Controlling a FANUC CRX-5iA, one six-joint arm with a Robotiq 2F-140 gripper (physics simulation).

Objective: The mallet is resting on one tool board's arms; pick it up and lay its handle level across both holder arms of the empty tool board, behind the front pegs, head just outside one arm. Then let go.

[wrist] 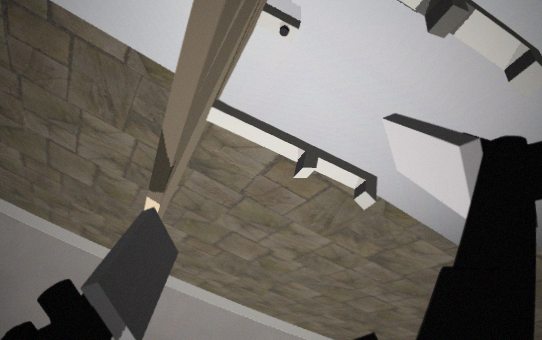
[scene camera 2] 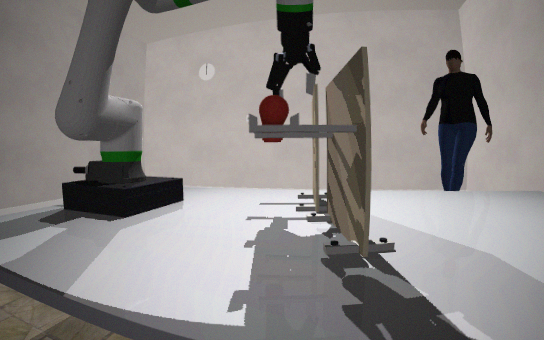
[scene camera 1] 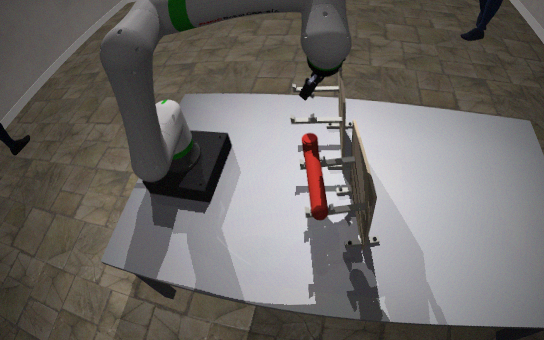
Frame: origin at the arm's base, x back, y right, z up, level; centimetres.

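Seen in the pictures: gripper, fingertip midpoint: [wrist: 275,188] [scene camera 2: 295,101] [scene camera 1: 323,79]; arm's base at its link origin: [scene camera 2: 122,180] [scene camera 1: 182,156].
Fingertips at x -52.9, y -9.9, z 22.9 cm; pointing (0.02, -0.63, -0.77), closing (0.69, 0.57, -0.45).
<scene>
Offsets run from my fingertips to a thing's top centre. "spot": to the spot under its first point. Level surfaces: height alone.
The red mallet {dx +4.0, dy +31.2, dz -5.3 cm} [scene camera 1: 315,175] [scene camera 2: 273,110] rests on the near tool board's two arms, between their front and rear pegs. Its upright head is at the far end, just past one arm; its handle end is towards the scene cameras. The near board [scene camera 1: 361,185] [scene camera 2: 350,145] stands upright. The empty board [scene camera 1: 342,112] [scene camera 2: 316,150] [wrist: 192,75] stands beyond it; its far arm [scene camera 1: 325,89] [wrist: 255,131] and near arm [scene camera 1: 327,120] [wrist: 487,42] hold nothing. My gripper [scene camera 1: 313,86] [scene camera 2: 296,86] [wrist: 275,188] is open and empty, above the empty board's arms, away from the mallet.
The robot's black base [scene camera 1: 215,175] [scene camera 2: 122,200] stands left of the boards on the white table {dz -30.5 cm} [scene camera 1: 450,200] [scene camera 2: 175,275]. Bolted feet {spot: dx -7.6, dy +42.2, dz -29.3 cm} [scene camera 1: 354,243] [scene camera 2: 345,248] stick out at the near board's bottom. A person [scene camera 2: 455,105] stands beyond the table.
</scene>
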